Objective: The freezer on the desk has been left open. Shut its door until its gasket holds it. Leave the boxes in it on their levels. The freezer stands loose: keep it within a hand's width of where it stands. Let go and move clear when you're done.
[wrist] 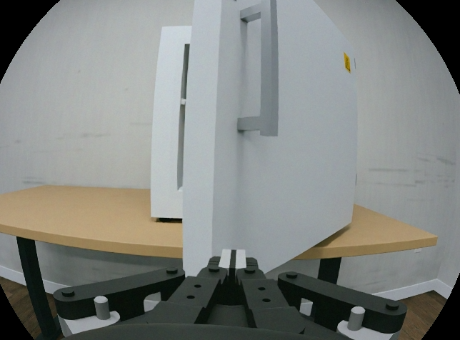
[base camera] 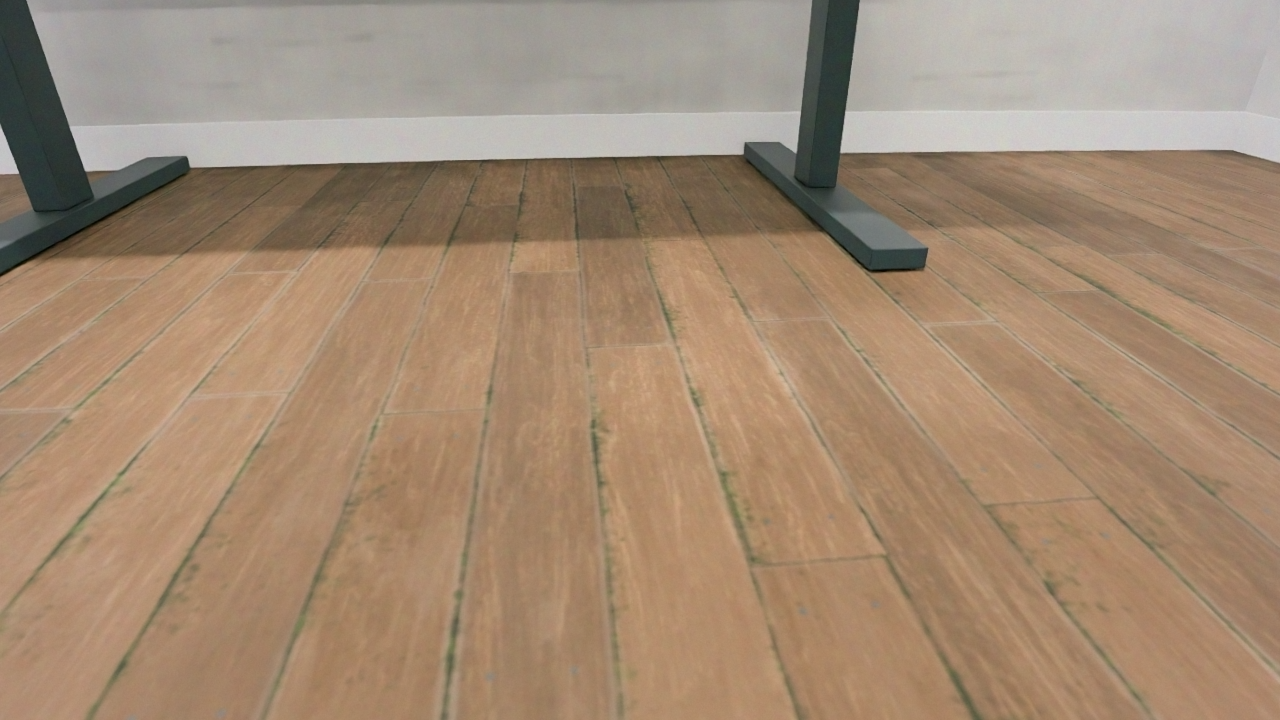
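Places are measured from the arm's base along level axes (x left, y back, z up), in millimetres.
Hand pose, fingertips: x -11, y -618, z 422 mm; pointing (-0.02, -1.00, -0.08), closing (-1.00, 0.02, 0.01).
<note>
After its pixels a point has its place.
The freezer's door (wrist: 310,150) stands wide open in the wrist view, its outer face and free edge toward the camera. Its grey bar handle (wrist: 269,70) is near the free edge, and a yellow label is at the upper right. The freezer body (wrist: 169,125) shows partly behind the door at the left, standing on the desk (wrist: 90,215); a narrow strip of its dark opening shows. The boxes are hidden. My gripper (wrist: 233,264) is shut and empty, its tips low in front of the door's lower part near the free edge. I cannot tell whether they touch.
In the base view two dark desk legs (base camera: 827,98) @[x -370, y -1280, z -216 mm] (base camera: 35,116) @[x 837, y -1217, z -220 mm] stand on long feet, the right foot (base camera: 841,219) @[x -357, y -1099, z -362 mm] reaching forward over the wooden floor (base camera: 554,447) @[x 41, y -590, z -397 mm]. The wall (base camera: 447,62) @[x 310, y -1686, z -199 mm] is behind. The door reaches out past the desk's front edge.
</note>
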